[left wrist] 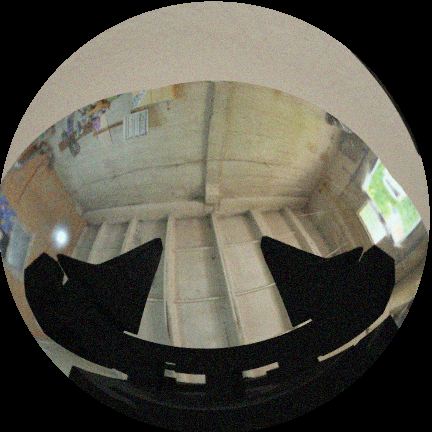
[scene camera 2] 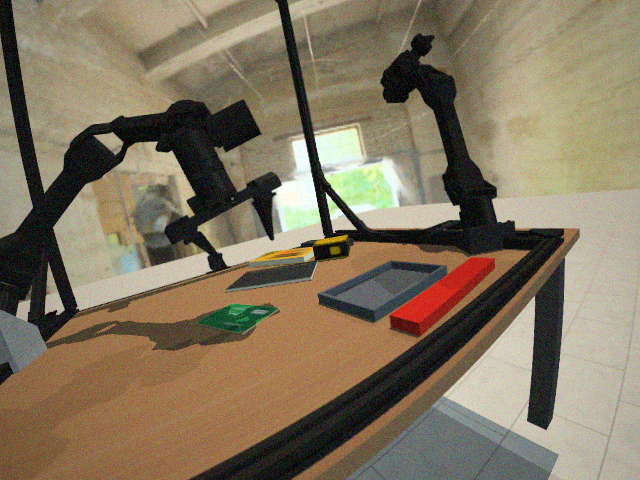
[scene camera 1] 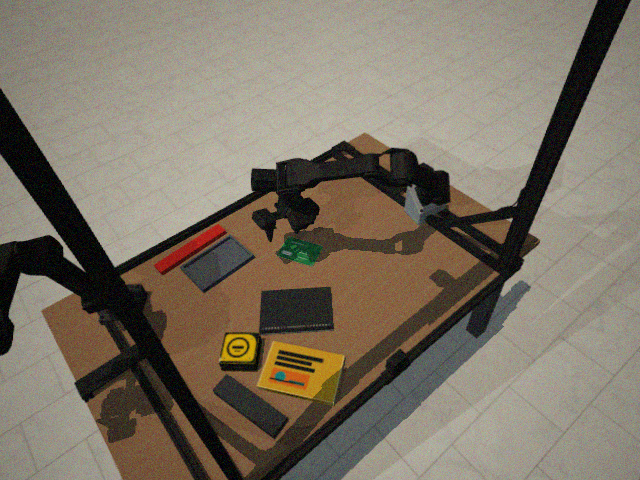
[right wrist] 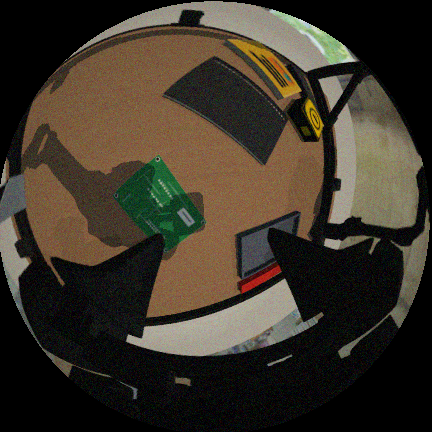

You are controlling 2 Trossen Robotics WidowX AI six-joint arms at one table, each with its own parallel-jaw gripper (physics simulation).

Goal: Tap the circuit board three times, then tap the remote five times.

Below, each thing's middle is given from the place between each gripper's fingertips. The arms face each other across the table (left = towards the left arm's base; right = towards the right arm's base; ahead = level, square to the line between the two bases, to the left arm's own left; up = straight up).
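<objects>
The remote [scene camera 1: 271, 421] is 620 mm below my left hand, 480 mm to the right of it and 70 mm behind it. As for the red bar [scene camera 2: 418, 315], it is 470 mm ahead of my left hand, 440 mm to the right of it and 620 mm below it.
My right gripper is 90 mm above the red bar, 260 mm to the right of it and 150 mm short of it. The remote is 390 mm behind my right hand, 220 mm to the left of it and 80 mm below it.
</objects>
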